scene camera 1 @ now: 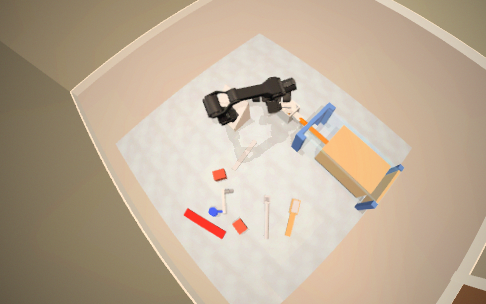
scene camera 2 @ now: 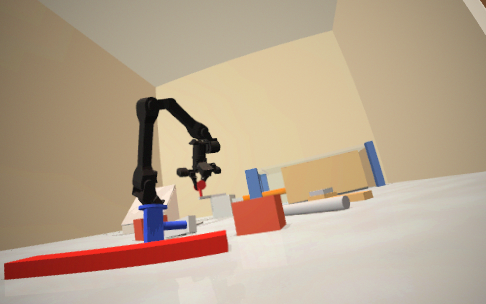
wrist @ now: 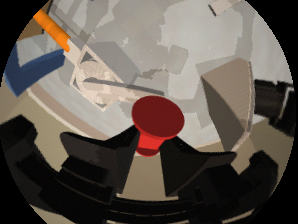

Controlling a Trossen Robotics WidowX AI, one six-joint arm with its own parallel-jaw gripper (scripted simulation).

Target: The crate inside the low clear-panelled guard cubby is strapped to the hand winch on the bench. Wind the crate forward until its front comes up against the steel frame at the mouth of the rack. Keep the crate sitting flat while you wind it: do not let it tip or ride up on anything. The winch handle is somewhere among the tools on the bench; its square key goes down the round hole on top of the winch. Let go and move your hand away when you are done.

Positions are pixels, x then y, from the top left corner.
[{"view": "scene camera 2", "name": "red bar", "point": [212,243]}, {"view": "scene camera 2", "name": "blue-knobbed grey crank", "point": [191,228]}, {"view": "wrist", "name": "gripper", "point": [150,125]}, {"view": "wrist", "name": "red knob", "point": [159,119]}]
